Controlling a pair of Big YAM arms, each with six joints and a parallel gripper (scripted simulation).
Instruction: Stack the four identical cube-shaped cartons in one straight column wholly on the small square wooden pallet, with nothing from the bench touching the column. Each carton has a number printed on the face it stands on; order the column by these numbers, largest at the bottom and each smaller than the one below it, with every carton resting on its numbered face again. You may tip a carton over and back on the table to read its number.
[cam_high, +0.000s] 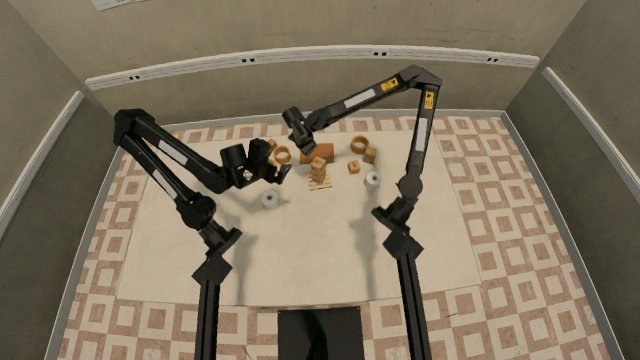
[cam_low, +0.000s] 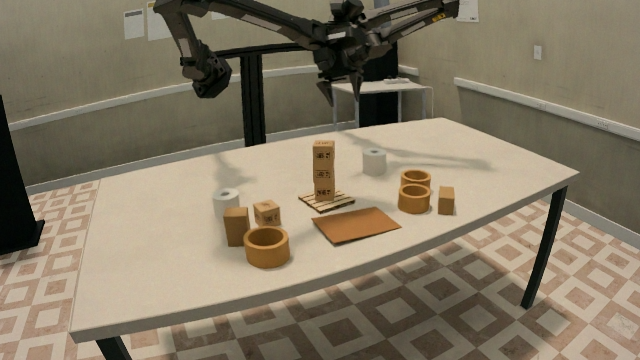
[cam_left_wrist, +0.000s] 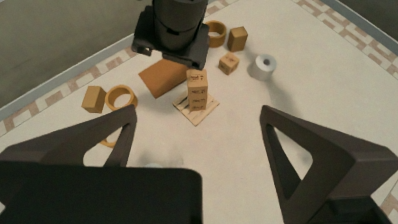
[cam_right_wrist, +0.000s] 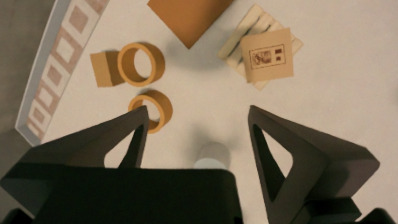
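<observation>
Right now my right hand is 26 cm to the left of the carton, 26 cm above it and 2 cm short of it. The rest, counted from my right hand: plain box (36 cm to the right, 25 cm below, 7 cm ahead).
</observation>
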